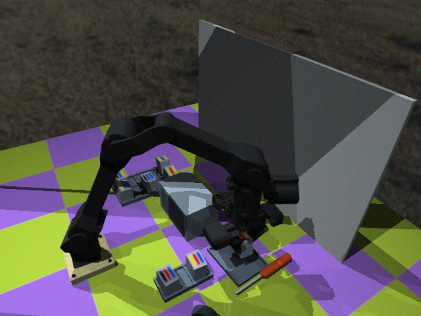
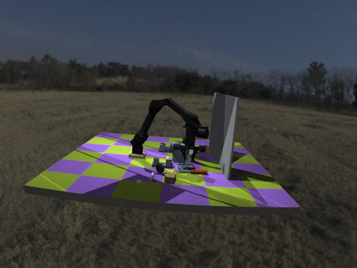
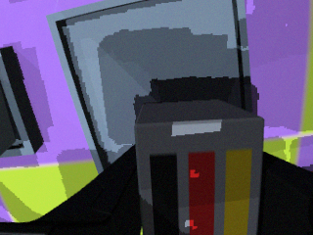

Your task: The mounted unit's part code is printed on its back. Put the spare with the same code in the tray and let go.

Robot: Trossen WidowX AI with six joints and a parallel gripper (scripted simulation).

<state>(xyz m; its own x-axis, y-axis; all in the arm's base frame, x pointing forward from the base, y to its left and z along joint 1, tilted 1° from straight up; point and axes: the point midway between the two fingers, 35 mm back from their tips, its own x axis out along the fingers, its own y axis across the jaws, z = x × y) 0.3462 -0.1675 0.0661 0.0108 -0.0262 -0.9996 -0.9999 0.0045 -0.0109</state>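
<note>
My gripper tip is now 1 cm past the flat dark tray and 4 cm above it. The rest, counted from my gripper tip: rack (15 cm behind, 1 cm to the left, 4 cm below); then grey mounted unit (6 cm behind, 20 cm to the left, 1 cm above); then brown box (8 cm behind, 20 cm to the right, 3 cm below).
</note>
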